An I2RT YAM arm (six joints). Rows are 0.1 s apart.
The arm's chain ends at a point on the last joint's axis. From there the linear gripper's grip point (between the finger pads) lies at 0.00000 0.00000 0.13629 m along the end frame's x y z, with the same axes.
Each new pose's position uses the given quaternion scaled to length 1; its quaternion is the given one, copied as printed.
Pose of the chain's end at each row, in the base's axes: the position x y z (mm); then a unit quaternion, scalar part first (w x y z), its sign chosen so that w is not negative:
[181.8 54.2 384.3 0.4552 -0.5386 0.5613 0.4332]
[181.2 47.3 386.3 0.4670 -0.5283 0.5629 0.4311]
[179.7 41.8 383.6 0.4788 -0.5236 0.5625 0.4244]
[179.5 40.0 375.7 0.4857 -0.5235 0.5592 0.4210]
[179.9 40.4 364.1 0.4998 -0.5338 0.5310 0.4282]
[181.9 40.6 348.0 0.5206 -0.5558 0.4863 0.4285]
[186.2 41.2 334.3 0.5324 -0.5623 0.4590 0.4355]
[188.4 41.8 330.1 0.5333 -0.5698 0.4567 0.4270]
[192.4 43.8 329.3 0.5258 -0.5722 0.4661 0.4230]
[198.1 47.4 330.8 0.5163 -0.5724 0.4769 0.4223]
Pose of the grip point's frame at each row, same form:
[187.8 187.3 355.6 0.4552 -0.5386 0.5613 0.4332]
[190.8 180.7 360.1 0.4670 -0.5283 0.5629 0.4311]
[192.5 175.2 358.9 0.4788 -0.5236 0.5625 0.4244]
[193.5 173.5 352.0 0.4857 -0.5235 0.5592 0.4210]
[189.9 175.1 345.9 0.4998 -0.5338 0.5310 0.4282]
[186.0 176.3 335.6 0.5206 -0.5558 0.4863 0.4285]
[186.1 177.3 327.0 0.5324 -0.5623 0.4590 0.4355]
[188.5 177.8 321.0 0.5333 -0.5698 0.4567 0.4270]
[193.2 179.5 317.1 0.5258 -0.5722 0.4661 0.4230]
[199.3 182.9 315.8 0.5163 -0.5724 0.4769 0.4223]

